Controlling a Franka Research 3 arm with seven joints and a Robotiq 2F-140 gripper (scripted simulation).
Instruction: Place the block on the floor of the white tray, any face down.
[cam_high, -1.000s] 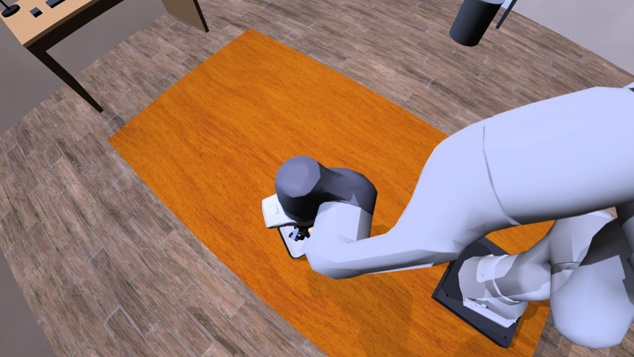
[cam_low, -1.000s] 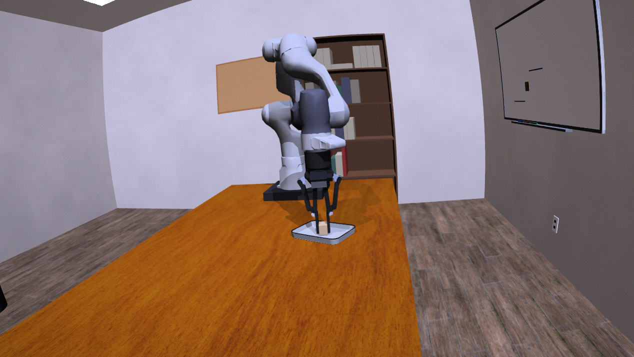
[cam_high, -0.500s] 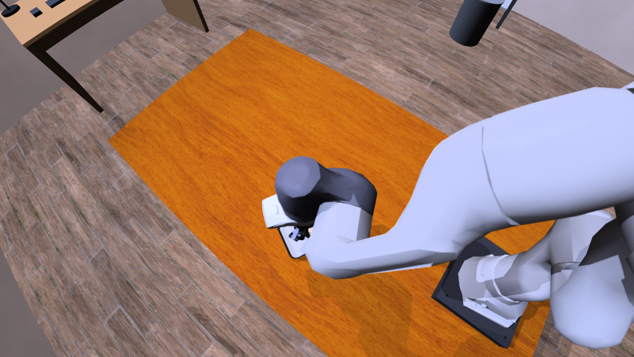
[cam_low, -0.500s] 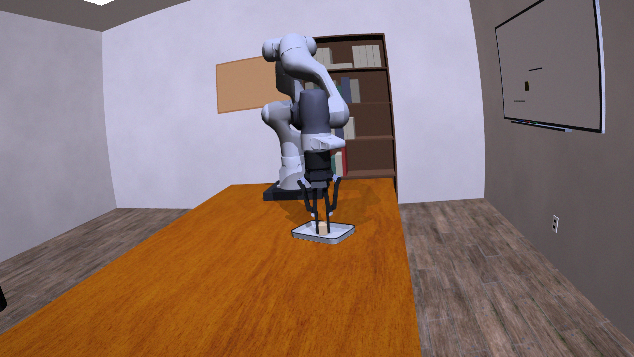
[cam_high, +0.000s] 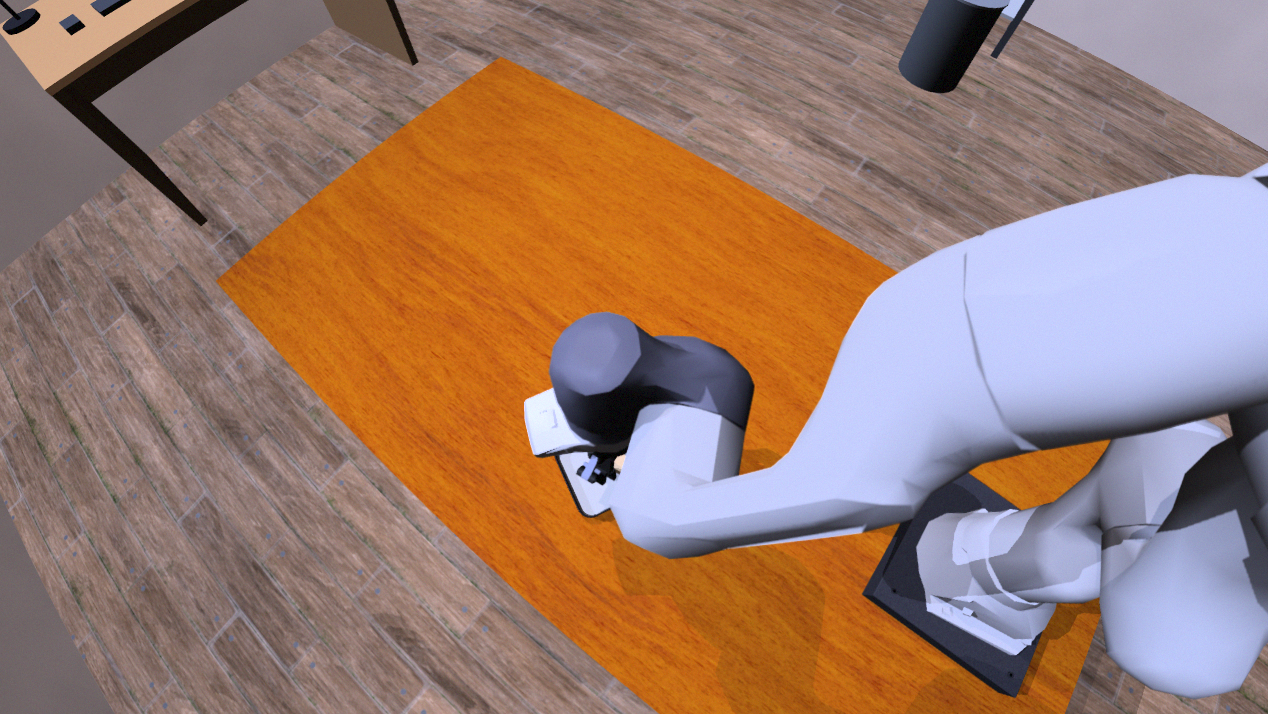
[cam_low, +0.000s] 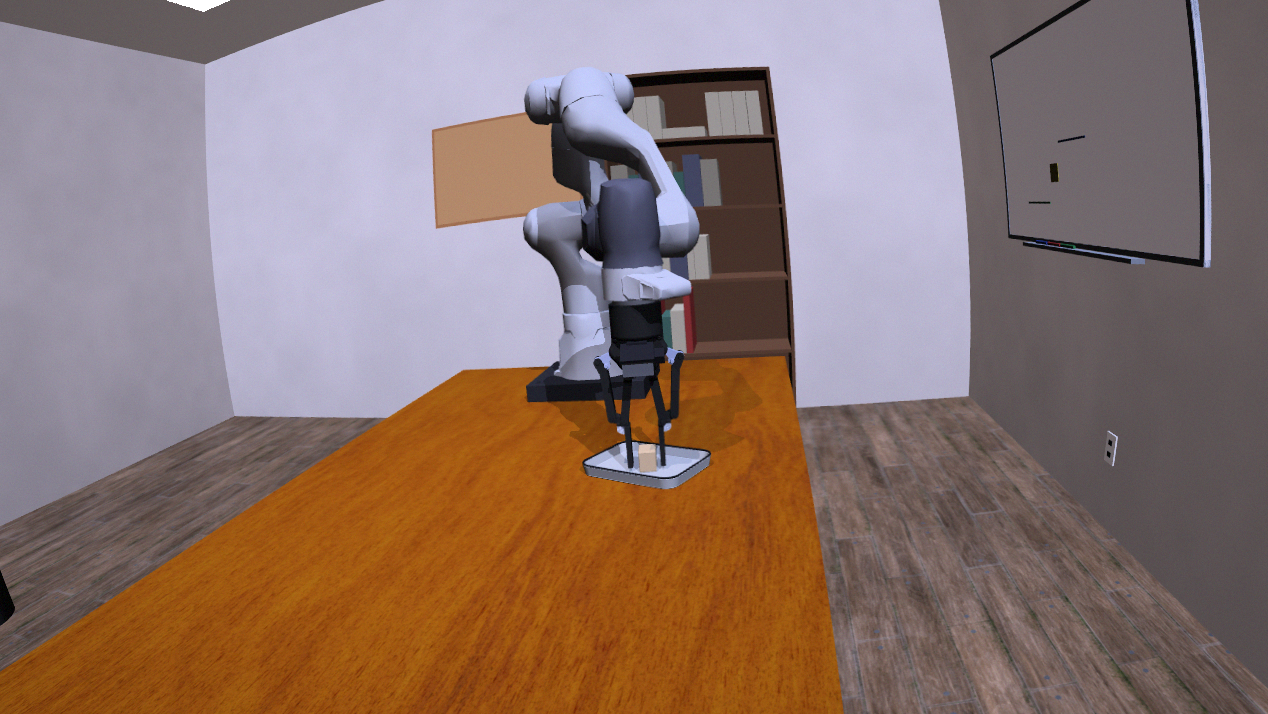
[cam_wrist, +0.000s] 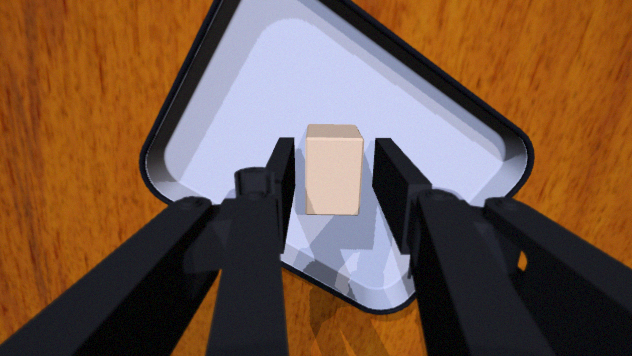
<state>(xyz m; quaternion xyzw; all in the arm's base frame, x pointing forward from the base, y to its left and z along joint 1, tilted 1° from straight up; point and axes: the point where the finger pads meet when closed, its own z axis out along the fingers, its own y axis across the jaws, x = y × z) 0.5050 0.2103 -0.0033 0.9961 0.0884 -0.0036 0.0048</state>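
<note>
Right now the block is 2 cm below my hand. Also, from my hand: white tray 3 cm below.
</note>
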